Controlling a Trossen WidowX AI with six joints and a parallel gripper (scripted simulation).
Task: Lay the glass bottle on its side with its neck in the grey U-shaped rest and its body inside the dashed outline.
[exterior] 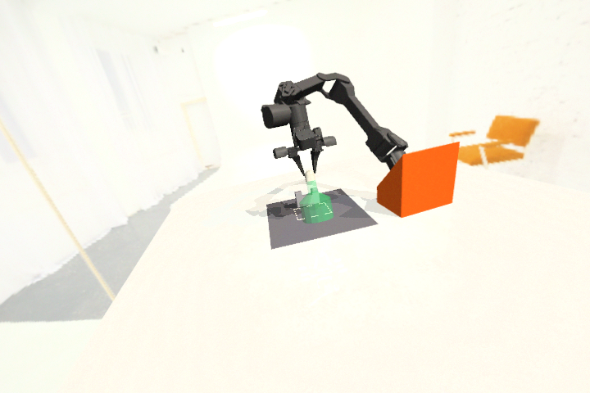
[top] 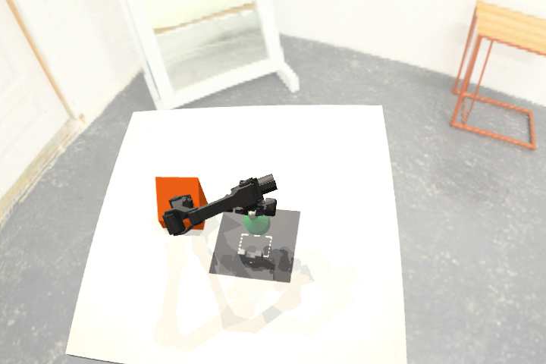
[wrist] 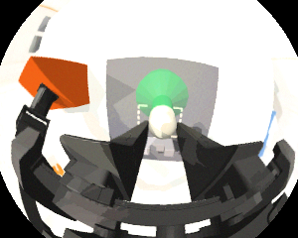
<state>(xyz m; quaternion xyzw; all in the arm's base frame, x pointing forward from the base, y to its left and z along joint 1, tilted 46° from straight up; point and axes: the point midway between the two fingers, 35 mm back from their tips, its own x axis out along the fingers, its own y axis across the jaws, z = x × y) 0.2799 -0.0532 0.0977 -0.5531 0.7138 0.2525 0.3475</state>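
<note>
My gripper tip is 10 mm to the right of the green glass bottle and 50 mm above it. Also, from my gripper tip: dark grey mat: 10 mm behind, 30 mm to the right, 150 mm below.
</note>
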